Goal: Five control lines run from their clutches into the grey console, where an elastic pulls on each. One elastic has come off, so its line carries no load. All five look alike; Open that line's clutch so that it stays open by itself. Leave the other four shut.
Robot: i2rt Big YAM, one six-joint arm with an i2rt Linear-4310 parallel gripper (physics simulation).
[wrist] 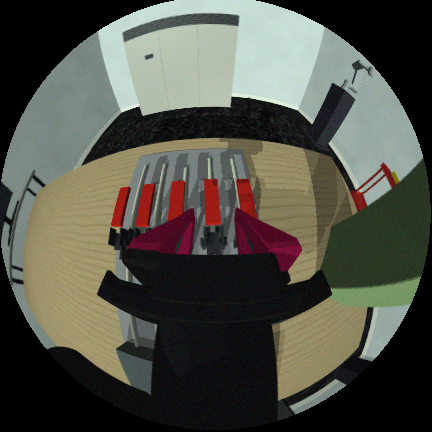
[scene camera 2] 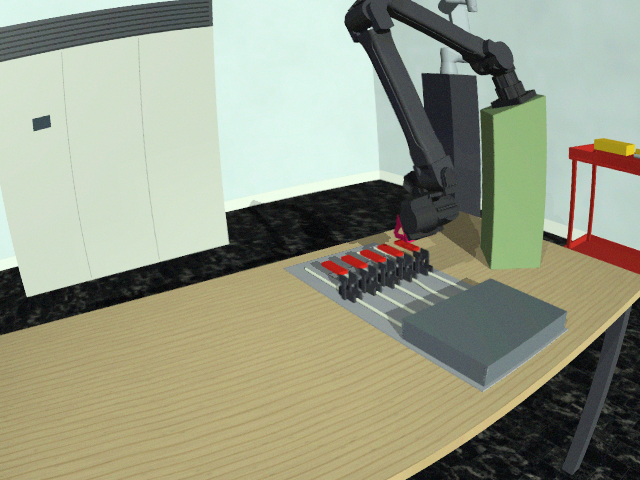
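Five red clutch levers lie flat in a row on black clutch bodies: the first, second, third, fourth and fifth, counted from the left in the wrist view. Pale control lines run into the grey console. My gripper is partly open and empty, its magenta fingers apart on either side of the fourth lever in the wrist view. The clutch bodies are partly hidden there.
The clutches and console sit on a grey base plate on the wooden table. A tall green block stands at the right. A red cart and a pale cabinet stand beyond the table.
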